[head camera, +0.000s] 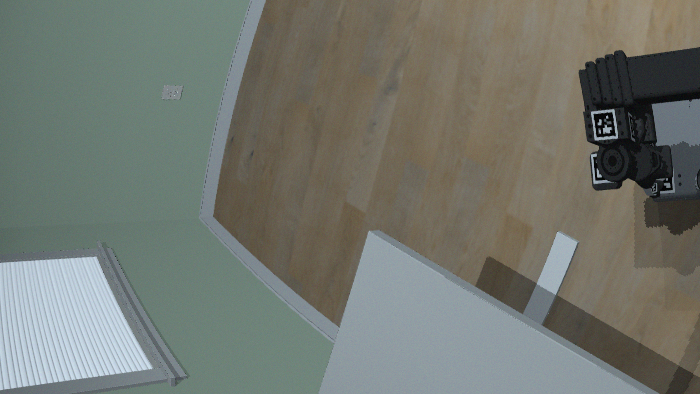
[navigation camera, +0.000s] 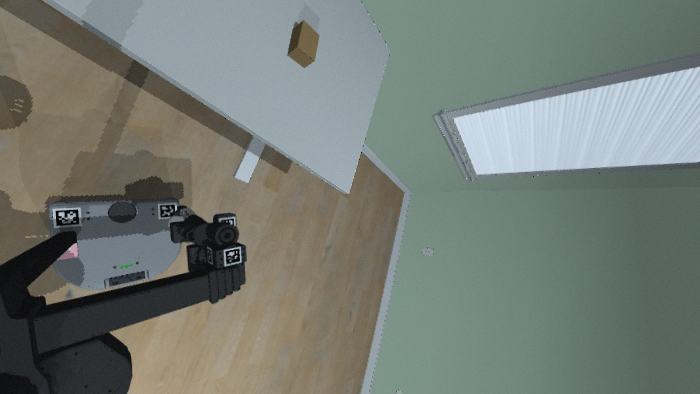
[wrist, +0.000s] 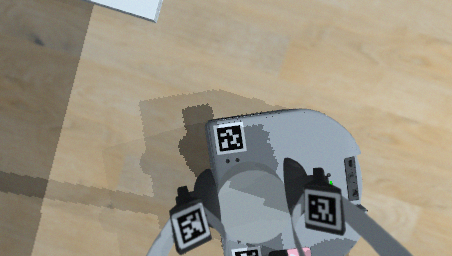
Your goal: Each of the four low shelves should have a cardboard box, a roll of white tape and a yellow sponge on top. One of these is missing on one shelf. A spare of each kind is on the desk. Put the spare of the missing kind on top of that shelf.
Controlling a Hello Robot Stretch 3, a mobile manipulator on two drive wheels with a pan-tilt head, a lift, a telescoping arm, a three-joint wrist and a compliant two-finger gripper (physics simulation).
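Where they show: robot's base, origin of the base link: (navigation camera: 123, 211).
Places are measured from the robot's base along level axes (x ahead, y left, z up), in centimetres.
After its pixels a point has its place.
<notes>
My gripper (wrist: 249, 183) {x -2.2, y -12.7, z 45.9 cm} points straight down over my own base (wrist: 302, 141) and is shut on the roll of white tape (wrist: 253, 211), which sits between the two fingers in the wrist view. My arm and wrist (head camera: 629, 161) {x -1.9, y -12.4, z 80.2 cm} (navigation camera: 214, 235) {x -1.7, y -12.5, z 80.1 cm} are pulled in beside the base. The grey desk (head camera: 440, 333) {x 20.5, y -45.1, z 72.0 cm} (navigation camera: 235, 76) {x 33.4, y -20.0, z 72.1 cm} is off to the side, and the spare cardboard box (navigation camera: 303, 44) {x 46.4, y -36.1, z 77.1 cm} stands on it.
A desk leg (head camera: 553, 274) (navigation camera: 248, 162) stands on the wooden floor near my base. The green wall (head camera: 97, 171) {x -22.3, y -230.8, z 78.0 cm} (navigation camera: 490, 275) {x -68.7, y -208.4, z 96.6 cm} with a grey baseboard meets in a corner close by. A window with white blinds (head camera: 72, 318) {x 36.5, y -172.2, z 108.3 cm} (navigation camera: 532, 131) {x 39.1, y -166.9, z 124.7 cm} is in the wall.
</notes>
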